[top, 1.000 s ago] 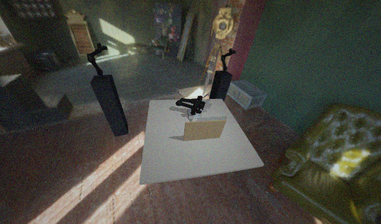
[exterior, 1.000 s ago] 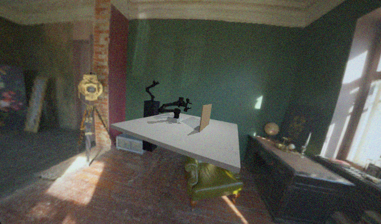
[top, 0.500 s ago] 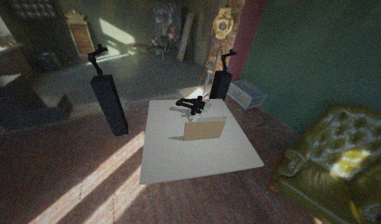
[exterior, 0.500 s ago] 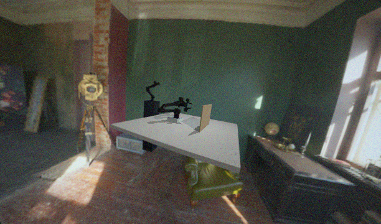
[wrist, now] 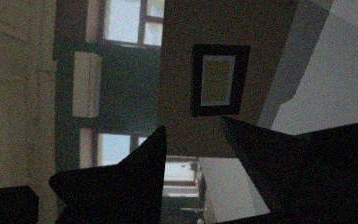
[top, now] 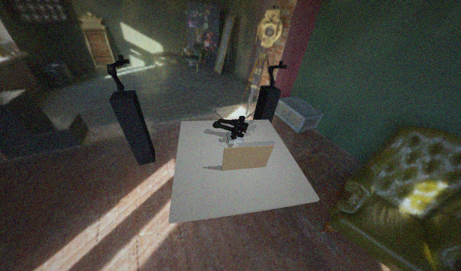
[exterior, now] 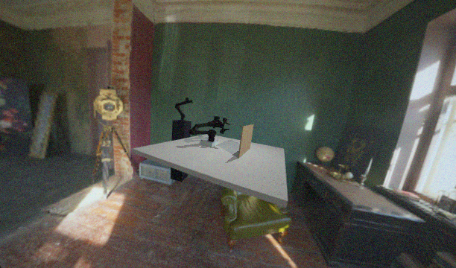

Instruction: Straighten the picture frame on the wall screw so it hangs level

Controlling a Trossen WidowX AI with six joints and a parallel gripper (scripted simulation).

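Now: the picture frame 20 cm ahead of my gripper tip, 6 cm to the right of it and 9 cm below it. From my gripper tip the other things lie so: tan wall panel (21 cm ahead, 5 cm to the right, 10 cm below).
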